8 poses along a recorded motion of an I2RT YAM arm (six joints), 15 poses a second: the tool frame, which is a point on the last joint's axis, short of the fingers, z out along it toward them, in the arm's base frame.
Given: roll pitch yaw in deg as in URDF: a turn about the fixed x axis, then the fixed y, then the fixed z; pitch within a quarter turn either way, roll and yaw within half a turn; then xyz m.
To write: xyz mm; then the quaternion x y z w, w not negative. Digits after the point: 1 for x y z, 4 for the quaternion.
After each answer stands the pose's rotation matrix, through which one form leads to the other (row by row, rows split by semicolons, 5 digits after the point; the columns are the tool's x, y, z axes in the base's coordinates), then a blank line. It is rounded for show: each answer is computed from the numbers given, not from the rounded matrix.
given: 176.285 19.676 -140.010 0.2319 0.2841 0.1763
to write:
231.9 284.1 176.3 -0.3419 0.9235 0.0884 0.1496
-0.72142 -0.65802 0.21578; -0.60513 0.75053 0.26557; -0.33670 0.06101 -0.93963

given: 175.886 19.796 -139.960 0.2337 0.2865 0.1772
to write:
233.7 286.5 177.2 -0.3428 0.9229 0.0920 0.1493
-0.72035 -0.66027 0.21247; -0.60530 0.74799 0.27224; -0.33867 0.06750 -0.93848

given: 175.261 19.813 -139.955 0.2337 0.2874 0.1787
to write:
233.7 287.4 178.7 -0.3437 0.9223 0.0971 0.1476
-0.72022 -0.66263 0.20544; -0.60530 0.74491 0.28058; -0.33895 0.07773 -0.93759

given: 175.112 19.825 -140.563 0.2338 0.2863 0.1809
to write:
233.8 286.3 180.9 -0.3390 0.9240 0.0976 0.1477
-0.72655 -0.65524 0.20685; -0.59758 0.75116 0.28046; -0.33915 0.08016 -0.93731

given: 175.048 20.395 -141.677 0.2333 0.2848 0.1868
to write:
233.3 284.8 186.8 -0.3300 0.9263 0.0982 0.1531
-0.73535 -0.64138 0.21885; -0.58122 0.76295 0.28301; -0.34849 0.08091 -0.93381

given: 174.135 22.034 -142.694 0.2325 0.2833 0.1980
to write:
232.5 283.3 198.0 -0.3228 0.9257 0.1086 0.1648
-0.73731 -0.63339 0.23491; -0.56181 0.76801 0.30746; -0.37516 0.09472 -0.92211

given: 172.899 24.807 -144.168 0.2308 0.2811 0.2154
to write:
230.8 281.1 215.4 -0.3125 0.9234 0.1235 0.1854
-0.73593 -0.62297 0.26518; -0.53139 0.77416 0.34396; -0.41956 0.11221 -0.90076

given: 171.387 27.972 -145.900 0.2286 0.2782 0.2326
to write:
228.6 278.2 232.6 -0.3011 0.9198 0.1403 0.2090
-0.73132 -0.61248 0.30005; -0.49514 0.77934 0.38401; -0.46904 0.13226 -0.87322

